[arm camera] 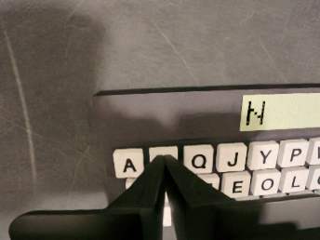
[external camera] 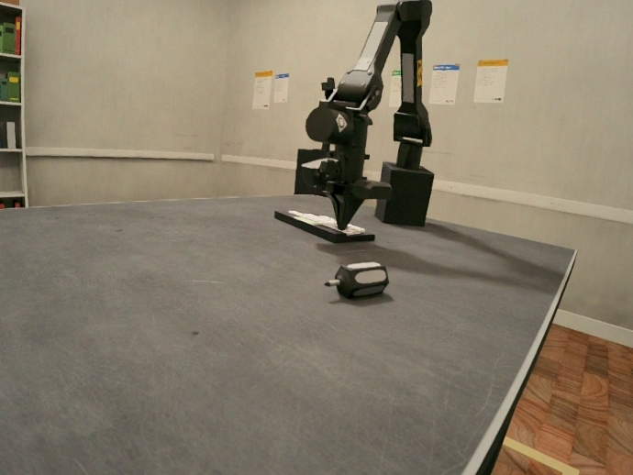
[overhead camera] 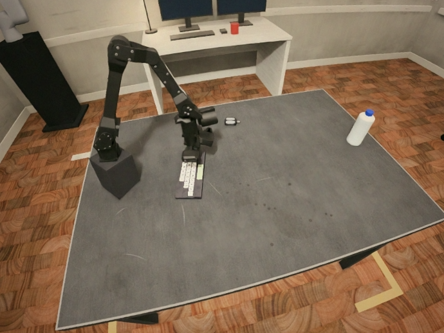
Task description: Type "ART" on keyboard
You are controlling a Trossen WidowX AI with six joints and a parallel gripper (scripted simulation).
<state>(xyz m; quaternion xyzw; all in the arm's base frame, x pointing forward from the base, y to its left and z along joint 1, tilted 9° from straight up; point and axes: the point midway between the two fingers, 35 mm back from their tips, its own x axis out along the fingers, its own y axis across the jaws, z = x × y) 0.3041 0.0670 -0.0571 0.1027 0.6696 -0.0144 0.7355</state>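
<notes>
My hand is 180 mm to the left of the left-arrow key, 30 mm past it and 30 mm above it. Also, from my hand: small black-and-white object (210 mm to the left, 200 mm ahead, 30 mm below).
</notes>
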